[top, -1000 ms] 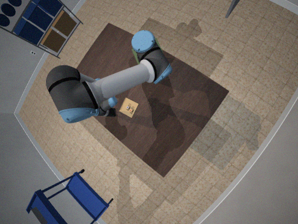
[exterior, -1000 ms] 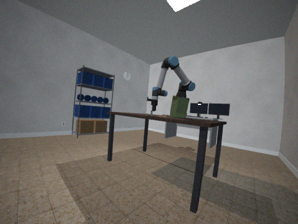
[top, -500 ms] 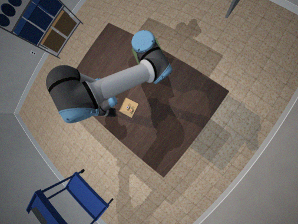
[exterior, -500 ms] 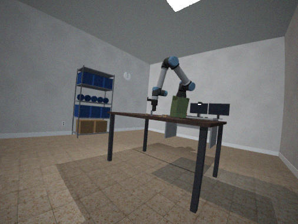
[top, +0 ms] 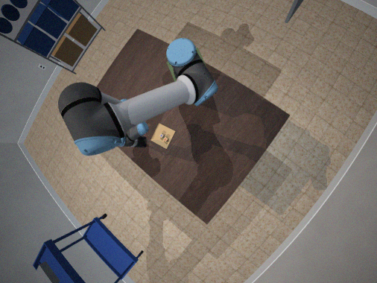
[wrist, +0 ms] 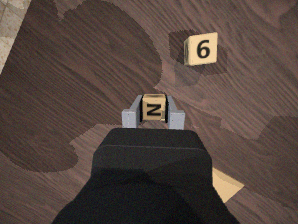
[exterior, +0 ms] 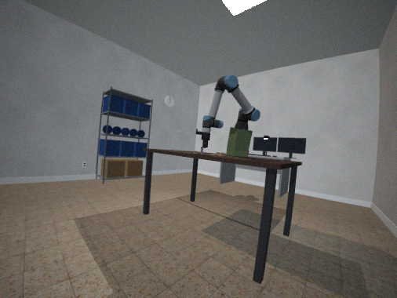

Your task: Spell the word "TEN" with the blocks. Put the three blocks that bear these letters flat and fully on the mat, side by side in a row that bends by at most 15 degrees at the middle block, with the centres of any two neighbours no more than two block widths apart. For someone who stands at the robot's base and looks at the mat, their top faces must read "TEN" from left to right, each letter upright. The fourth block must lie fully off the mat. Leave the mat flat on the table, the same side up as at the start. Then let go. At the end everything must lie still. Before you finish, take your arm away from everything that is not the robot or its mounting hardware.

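Now: the tan mat 11 cm behind my hand, 10 cm to the left of it and 2 cm below it. The rest, counted from my hand: N block (1 cm below).
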